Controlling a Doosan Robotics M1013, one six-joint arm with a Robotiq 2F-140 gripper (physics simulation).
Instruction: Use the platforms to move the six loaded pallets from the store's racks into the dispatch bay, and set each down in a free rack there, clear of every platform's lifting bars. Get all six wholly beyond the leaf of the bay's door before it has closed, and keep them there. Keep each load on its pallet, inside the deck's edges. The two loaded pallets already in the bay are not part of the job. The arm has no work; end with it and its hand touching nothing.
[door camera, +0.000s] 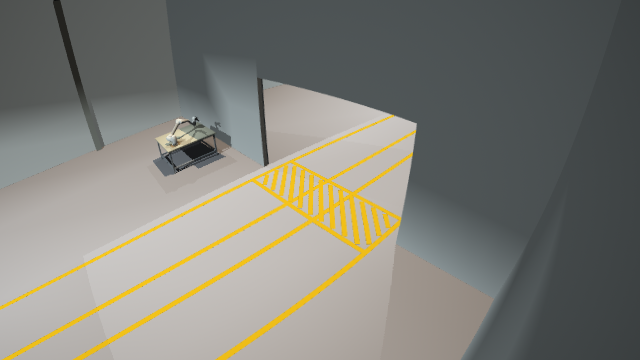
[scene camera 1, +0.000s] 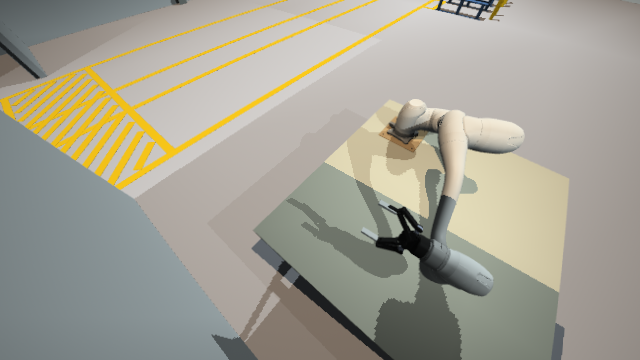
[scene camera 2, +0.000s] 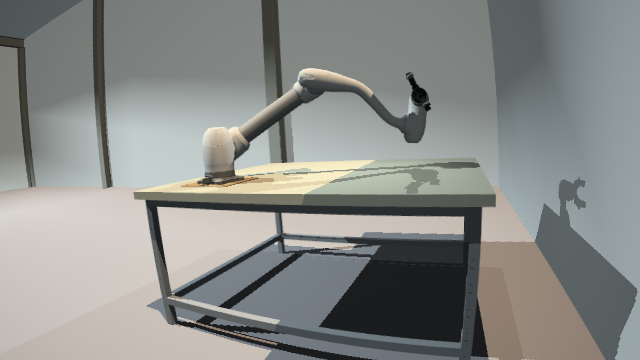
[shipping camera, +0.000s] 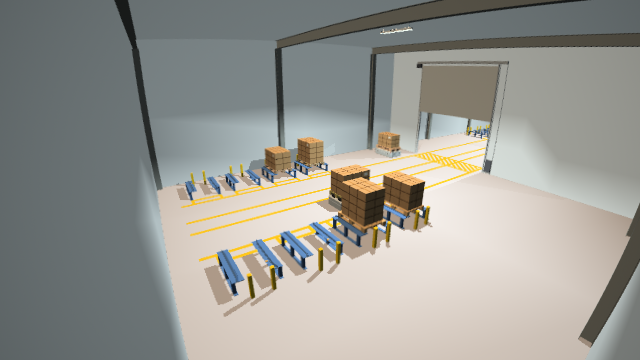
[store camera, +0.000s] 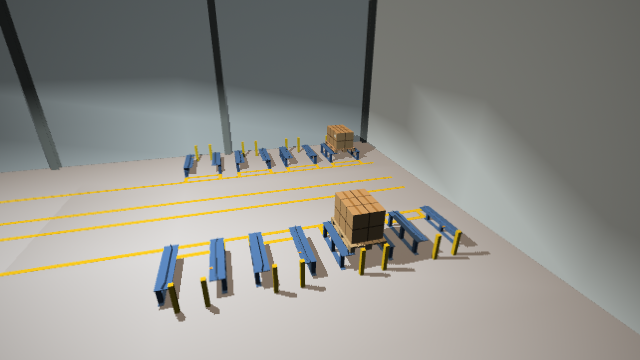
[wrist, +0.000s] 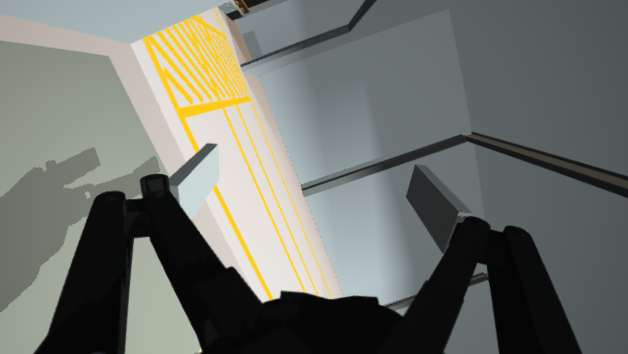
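Where they show: gripper, between the fingertips: (door camera: 199, 119) (scene camera 1: 370, 216) (scene camera 2: 418, 88) (wrist: 316, 171); arm's base, origin of its link: (door camera: 175, 144) (scene camera 1: 402, 133) (scene camera 2: 220, 181).
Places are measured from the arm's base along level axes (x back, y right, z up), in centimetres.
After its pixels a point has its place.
Note:
In the store camera, one loaded pallet (store camera: 340, 137) @(z 17.7, x 1113.0, y 789.7 cm) sits on a far-row rack and another (store camera: 359, 217) @(z 34.0, x 1020.1, y 207.1 cm) on a near-row rack. In the shipping camera, two loaded pallets (shipping camera: 277, 158) @(z 26.3, x -1157.4, y 477.3 cm) (shipping camera: 310, 151) @(z 32.5, x -996.0, y 499.7 cm) rest on back-row racks and two (shipping camera: 363, 202) @(z 42.6, x -1089.0, y -75.0 cm) (shipping camera: 404, 191) @(z 30.8, x -921.6, y -44.1 cm) on front-row racks. A loaded pallet (shipping camera: 389, 140) @(z 19.1, x -483.5, y 583.4 cm) is on a grey platform (shipping camera: 387, 152) @(z -48.9, x -492.7, y 582.1 cm) left of the doorway. Another load (shipping camera: 350, 172) @(z 50.7, x -1009.7, y 126.0 cm) is on a platform (shipping camera: 335, 201) @(z -48.1, x -1060.3, y 133.6 cm) in the lane, partly hidden behind a front-row load. The door leaf (shipping camera: 459, 92) @(z 298.5, x -244.5, y 342.0 cm) hangs partly lowered. My gripper (scene camera 1: 372, 217) @(z 38.2, x -93.3, y -32.4 cm) (scene camera 2: 419, 92) @(z 38.2, x -93.3, y -32.4 cm) (wrist: 316, 171) @(z 38.2, x -93.3, y -32.4 cm) is open and empty above the table.
Blue racks without loads (shipping camera: 229, 265) @(z -40.6, x -1442.7, y -83.2 cm) (shipping camera: 230, 181) @(z -52.9, x -1360.4, y 501.6 cm) stand at the left of both bay rows, with yellow posts (shipping camera: 320, 259) @(z -42.0, x -1244.5, y -143.4 cm) beside them. Store racks without loads (store camera: 167, 267) @(z -37.7, x 656.0, y 198.5 cm) (store camera: 439, 220) @(z -40.1, x 1243.4, y 284.1 cm) also show. A hatched floor area (door camera: 327, 205) @(z -75.6, x -234.4, y 401.4 cm) (shipping camera: 450, 162) @(z -75.6, x -232.4, y 349.7 cm) lies at the doorway. The arm's table (scene camera 1: 520, 220) @(z -0.6, x -10.3, y -90.0 cm) (scene camera 2: 400, 200) @(z -2.5, x -97.9, y 16.3 cm) stands near the wall.

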